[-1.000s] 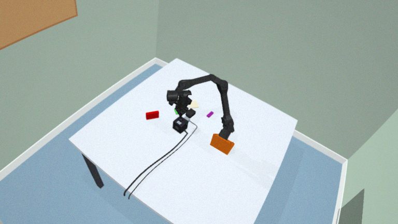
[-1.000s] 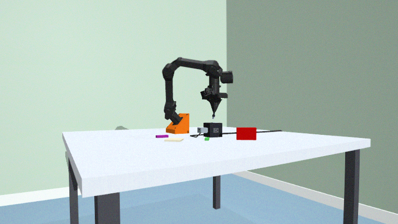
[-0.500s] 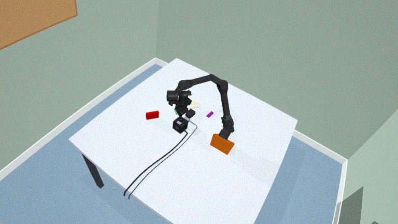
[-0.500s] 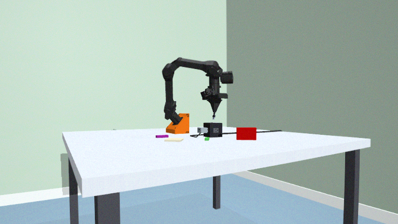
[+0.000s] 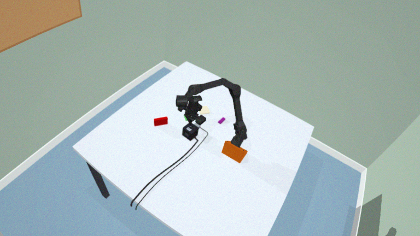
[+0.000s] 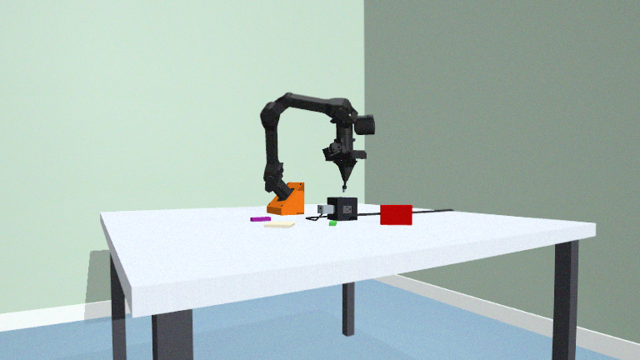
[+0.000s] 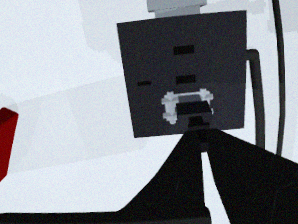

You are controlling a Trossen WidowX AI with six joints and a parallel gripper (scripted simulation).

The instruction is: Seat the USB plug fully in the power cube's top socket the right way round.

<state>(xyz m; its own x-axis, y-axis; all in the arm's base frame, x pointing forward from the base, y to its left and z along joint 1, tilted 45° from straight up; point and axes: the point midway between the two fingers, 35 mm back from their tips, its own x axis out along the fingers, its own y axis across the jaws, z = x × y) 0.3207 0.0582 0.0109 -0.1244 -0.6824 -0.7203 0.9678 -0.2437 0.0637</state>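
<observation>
The black USB plug lies 20 mm below my gripper tip. From my gripper tip the other things lie so: tile 280 mm to the right, 130 mm below, 20 mm ahead; green piece 140 mm to the right, 130 mm below, 90 mm ahead; red block 210 mm ahead, 100 mm below, 10 mm to the left.
</observation>
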